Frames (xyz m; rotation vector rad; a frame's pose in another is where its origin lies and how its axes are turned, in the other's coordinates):
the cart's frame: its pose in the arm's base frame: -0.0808 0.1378 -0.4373 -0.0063 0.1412 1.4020
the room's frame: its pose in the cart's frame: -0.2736 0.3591 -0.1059 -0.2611 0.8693 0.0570
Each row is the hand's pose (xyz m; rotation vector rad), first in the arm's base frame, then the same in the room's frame.
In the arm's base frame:
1: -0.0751 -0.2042 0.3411 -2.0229 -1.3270 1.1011
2: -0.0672 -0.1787 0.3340 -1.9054 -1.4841 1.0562
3: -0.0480 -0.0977 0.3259 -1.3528 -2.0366 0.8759
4: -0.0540 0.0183 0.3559 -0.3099 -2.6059 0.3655
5: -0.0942 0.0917 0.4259 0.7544 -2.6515 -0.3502
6: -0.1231 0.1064 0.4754 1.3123 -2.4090 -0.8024
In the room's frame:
1: -0.7164 -0.4996 0.3266 -1.9092 -0.1920 -0.6838
2: -0.6957 -0.5068 0.3434 -1.9462 -0.3412 -0.7576
3: -0.6422 -0.5256 0.4048 -2.0324 -0.9877 -0.9999
4: -0.6028 -0.5236 0.5181 1.8845 2.0744 1.3984
5: -0.6232 -0.4918 0.6205 0.7712 2.0070 1.1841
6: -0.6583 -0.4686 0.6620 0.1975 1.8166 1.0549

